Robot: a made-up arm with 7 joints.
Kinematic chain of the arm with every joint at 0, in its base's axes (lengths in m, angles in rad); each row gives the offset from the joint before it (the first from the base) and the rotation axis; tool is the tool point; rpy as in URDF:
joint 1: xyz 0 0 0 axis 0.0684 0.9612 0.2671
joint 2: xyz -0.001 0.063 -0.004 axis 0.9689 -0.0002 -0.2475
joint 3: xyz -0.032 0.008 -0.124 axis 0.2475 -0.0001 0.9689
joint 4: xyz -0.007 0 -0.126 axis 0.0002 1 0
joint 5: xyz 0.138 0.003 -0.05 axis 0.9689 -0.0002 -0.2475
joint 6: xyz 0.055 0 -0.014 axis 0.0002 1 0
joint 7: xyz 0.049 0 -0.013 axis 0.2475 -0.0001 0.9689
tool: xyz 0 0 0 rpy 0 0.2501 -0.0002
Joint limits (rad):
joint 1: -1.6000..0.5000
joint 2: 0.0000..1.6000
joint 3: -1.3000..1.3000
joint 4: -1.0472..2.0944
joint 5: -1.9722..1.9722
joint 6: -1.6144..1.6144
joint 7: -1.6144..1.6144
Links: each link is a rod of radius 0.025 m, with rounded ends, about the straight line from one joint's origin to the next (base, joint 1, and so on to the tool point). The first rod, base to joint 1, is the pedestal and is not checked.
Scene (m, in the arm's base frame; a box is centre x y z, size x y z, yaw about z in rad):
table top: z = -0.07
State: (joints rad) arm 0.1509 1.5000 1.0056 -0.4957 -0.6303 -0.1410 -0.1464
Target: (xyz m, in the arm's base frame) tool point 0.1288 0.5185 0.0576
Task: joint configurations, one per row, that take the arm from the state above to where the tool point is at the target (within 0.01 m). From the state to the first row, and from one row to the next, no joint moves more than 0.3 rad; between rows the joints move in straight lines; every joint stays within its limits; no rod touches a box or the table.
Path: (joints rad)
1: 0.1376 1.4732 0.9977 -0.1978 -0.6280 -0.0929 -0.1464
2: 0.1243 1.4464 0.9898 0.1001 -0.6256 -0.0448 -0.1464
3: 0.1110 1.4196 0.9819 0.3980 -0.6233 0.0034 -0.1464
4: 0.0977 1.3928 0.9740 0.6959 -0.6210 0.0515 -0.1464

